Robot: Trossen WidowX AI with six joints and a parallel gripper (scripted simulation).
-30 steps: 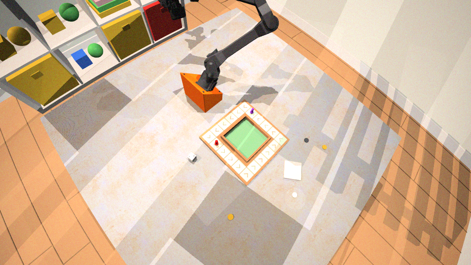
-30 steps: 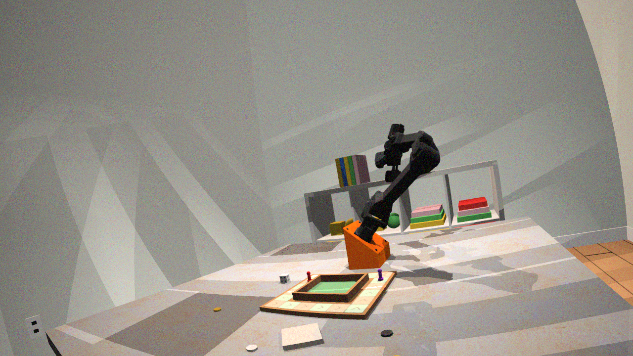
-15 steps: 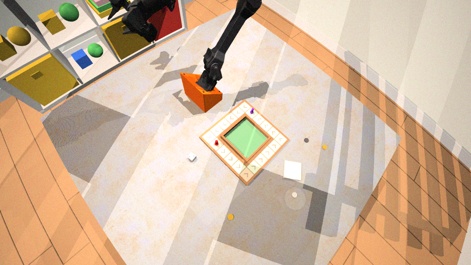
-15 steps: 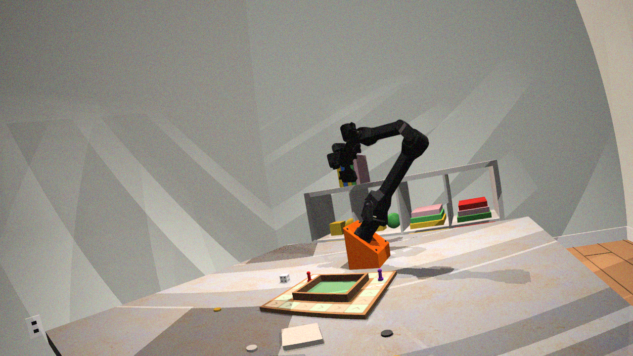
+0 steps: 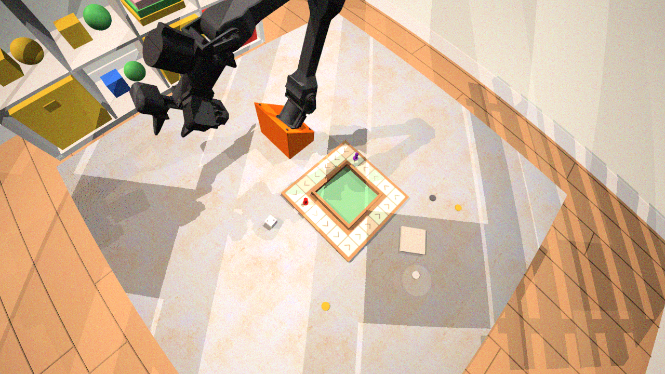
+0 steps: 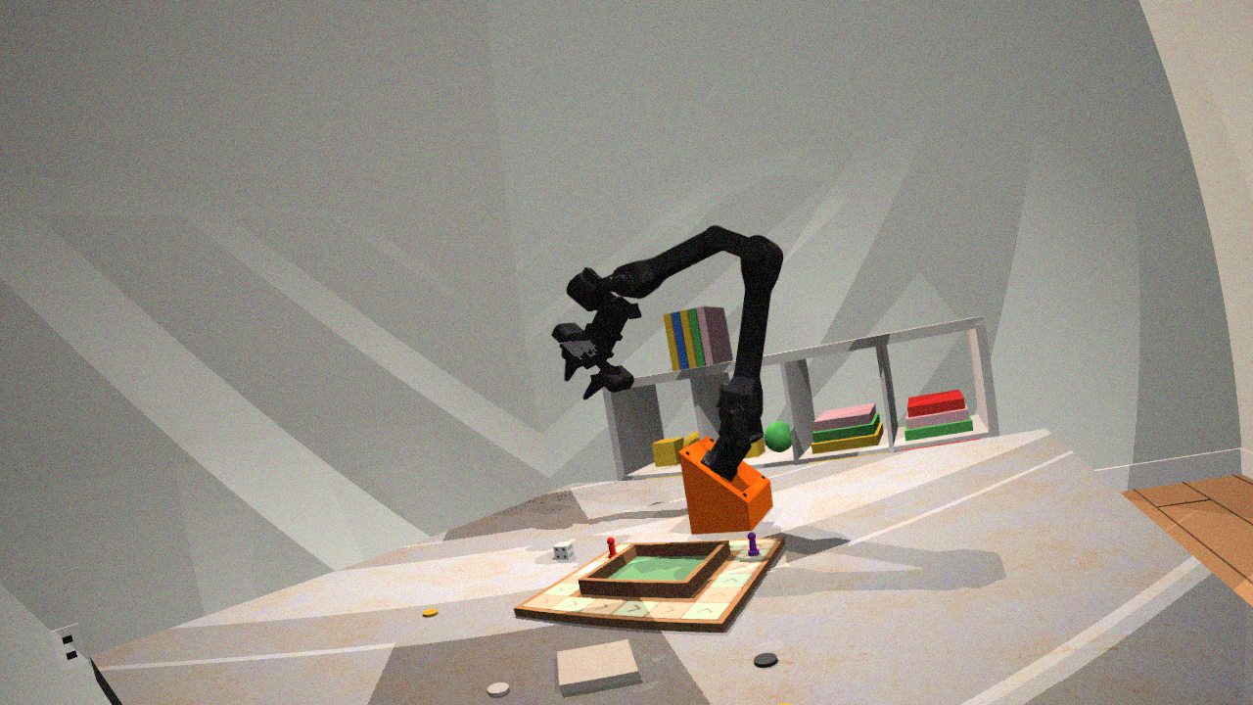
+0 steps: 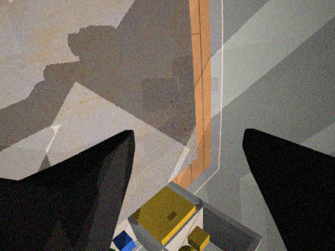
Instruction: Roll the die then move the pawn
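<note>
Now: the white die 230 mm ahead of my gripper tip, 30 mm to the left of it and 260 mm below it. Also, from my gripper tip: purple pawn 300 mm ahead, 360 mm to the left, 250 mm below; then green tray 350 mm ahead, 240 mm to the left, 270 mm below; then red pawn 270 mm ahead, 140 mm to the left, 250 mm below.
</note>
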